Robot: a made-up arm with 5 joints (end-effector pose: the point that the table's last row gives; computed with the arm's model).
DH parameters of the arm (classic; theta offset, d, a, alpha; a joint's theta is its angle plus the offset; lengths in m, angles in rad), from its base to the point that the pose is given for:
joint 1: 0 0.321 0 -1.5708
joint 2: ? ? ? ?
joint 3: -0.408 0 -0.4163 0
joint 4: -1.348 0 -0.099 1.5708
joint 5: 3.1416 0.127 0 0
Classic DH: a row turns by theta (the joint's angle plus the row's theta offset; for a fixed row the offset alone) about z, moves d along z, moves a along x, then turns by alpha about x.
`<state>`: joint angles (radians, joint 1 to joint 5).
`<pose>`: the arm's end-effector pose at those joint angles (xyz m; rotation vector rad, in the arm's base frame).
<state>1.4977 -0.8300 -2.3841 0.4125 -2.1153</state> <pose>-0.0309 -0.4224 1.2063 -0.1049 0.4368 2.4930</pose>
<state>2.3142 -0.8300 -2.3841 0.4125 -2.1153</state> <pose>0.2866 -0.3118 1.2063 0.3006 -0.4004 -2.9027</pose>
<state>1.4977 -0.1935 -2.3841 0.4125 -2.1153</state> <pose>0.0136 0.1851 1.2846 -0.2954 1.2302 2.2693</pose>
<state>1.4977 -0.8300 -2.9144 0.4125 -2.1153</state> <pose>-0.0496 -0.6767 1.0435 0.0588 -0.2449 2.5143</pose>
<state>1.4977 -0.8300 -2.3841 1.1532 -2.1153</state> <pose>-0.0224 -0.3062 1.2006 -0.3253 1.3545 2.2122</pose>
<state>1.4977 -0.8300 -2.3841 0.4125 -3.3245</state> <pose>-0.0309 -0.4224 1.2063 -0.2723 0.2439 1.3013</pose>
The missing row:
joint 2: -1.3856 0 0.4182 0
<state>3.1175 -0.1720 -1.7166 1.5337 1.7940</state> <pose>-0.4993 0.0120 0.8687 -2.2798 -1.7758 0.4011</pose>
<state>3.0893 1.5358 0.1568 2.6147 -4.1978</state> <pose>-0.0769 0.0040 0.3575 -1.1988 -0.6579 1.7637</pose>
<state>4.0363 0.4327 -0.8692 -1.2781 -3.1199</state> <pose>-0.3809 -0.4749 0.4490 1.5479 0.7221 -1.7697</pose>
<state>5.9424 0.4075 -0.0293 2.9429 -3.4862</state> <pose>0.0890 -0.0316 0.3992 -0.0003 0.1831 -0.6835</pose>
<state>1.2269 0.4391 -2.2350 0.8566 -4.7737</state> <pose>0.2632 0.7349 0.8455 -2.1895 0.3114 -0.2259</pose>
